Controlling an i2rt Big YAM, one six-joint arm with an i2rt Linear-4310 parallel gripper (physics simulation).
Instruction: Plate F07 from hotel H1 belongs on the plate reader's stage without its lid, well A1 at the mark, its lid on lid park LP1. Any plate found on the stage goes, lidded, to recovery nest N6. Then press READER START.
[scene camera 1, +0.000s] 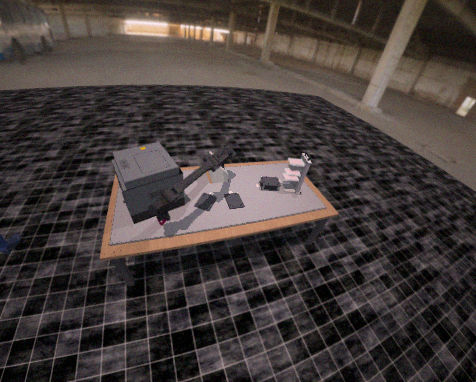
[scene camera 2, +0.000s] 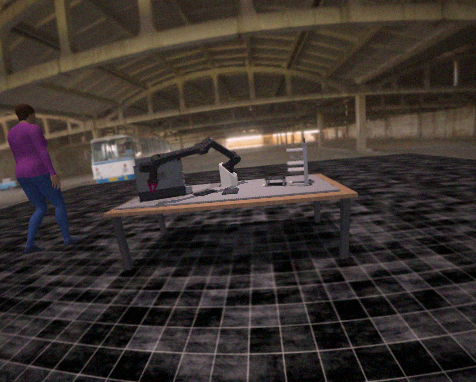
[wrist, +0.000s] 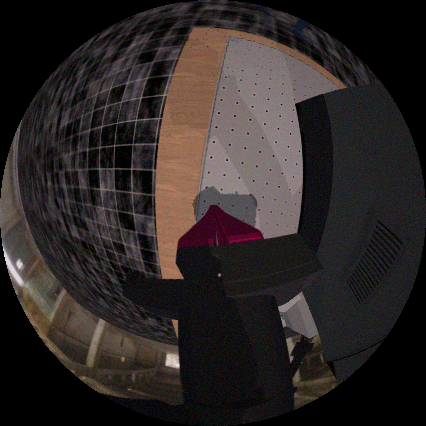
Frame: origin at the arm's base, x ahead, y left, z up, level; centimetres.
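Seen in the pictures: gripper, fingertip midpoint: (scene camera 1: 161, 225) (scene camera 2: 152, 193) (wrist: 213, 209); arm's base, origin of the base link: (scene camera 2: 227, 168) (wrist: 310, 326).
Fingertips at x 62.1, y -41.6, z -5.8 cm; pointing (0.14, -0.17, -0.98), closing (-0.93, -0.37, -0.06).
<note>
Offsets run from my fingertips to a thing's top centre. "pt": to the spot under its first point.
My gripper (scene camera 1: 162, 221) (scene camera 2: 153, 188) (wrist: 213, 209) is shut and empty, crimson fingertips pointing down over the board by the front side of the dark grey plate reader @(dx -34.0, dy -11.5, dz +26.3 cm) (scene camera 1: 145, 167) (scene camera 2: 170, 172) (wrist: 370, 175). In the wrist view the reader's vented wall stands to the right of the fingers. A small grey part @(pt dx -43.6, dy +7.4, dz -8.9 cm) (scene camera 2: 188, 190) shows at the reader's right side in scene camera 2; whether it is the stage I cannot tell. A hotel rack (scene camera 1: 303, 175) (scene camera 2: 305, 165) at the table's right holds pale plates @(pt dx -40.9, dy +101.7, dz +7.7 cm) (scene camera 1: 291, 175) (scene camera 2: 295, 163). Labels, F07 and READER START cannot be made out.
Two dark flat pieces @(pt dx -27.9, dy +29.2, dz -7.8 cm) (scene camera 1: 205, 201) @(pt dx -28.4, dy +52.0, dz -8.0 cm) (scene camera 1: 234, 200) lie mid-table. A dark holder (scene camera 1: 270, 183) (scene camera 2: 275, 181) stands left of the rack. The arm's pale base (scene camera 1: 218, 175) (scene camera 2: 228, 177) is behind mid-table. The table's wooden edge (wrist: 182, 150) runs left of the fingers. A person (scene camera 2: 32, 150) stands left.
</note>
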